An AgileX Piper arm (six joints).
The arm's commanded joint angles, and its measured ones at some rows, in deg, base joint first. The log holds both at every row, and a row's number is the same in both.
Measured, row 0:
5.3 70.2 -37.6 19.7 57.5 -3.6
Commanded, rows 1 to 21:
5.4 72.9 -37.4 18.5 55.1 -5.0
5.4 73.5 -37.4 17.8 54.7 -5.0
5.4 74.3 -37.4 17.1 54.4 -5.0
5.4 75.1 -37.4 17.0 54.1 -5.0
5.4 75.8 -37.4 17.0 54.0 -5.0
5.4 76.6 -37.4 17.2 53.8 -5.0
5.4 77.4 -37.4 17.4 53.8 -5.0
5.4 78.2 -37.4 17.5 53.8 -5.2
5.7 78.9 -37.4 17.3 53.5 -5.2
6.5 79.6 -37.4 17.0 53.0 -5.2
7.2 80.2 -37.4 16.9 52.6 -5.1
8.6 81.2 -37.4 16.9 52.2 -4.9
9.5 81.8 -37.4 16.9 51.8 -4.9
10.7 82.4 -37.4 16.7 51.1 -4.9
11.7 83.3 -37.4 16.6 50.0 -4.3
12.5 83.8 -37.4 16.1 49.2 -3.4
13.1 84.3 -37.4 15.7 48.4 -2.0
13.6 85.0 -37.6 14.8 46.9 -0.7
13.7 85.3 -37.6 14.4 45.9 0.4
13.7 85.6 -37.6 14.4 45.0 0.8
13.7 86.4 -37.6 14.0 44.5 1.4
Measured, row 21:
13.0 84.7 -37.6 15.8 48.3 -1.5
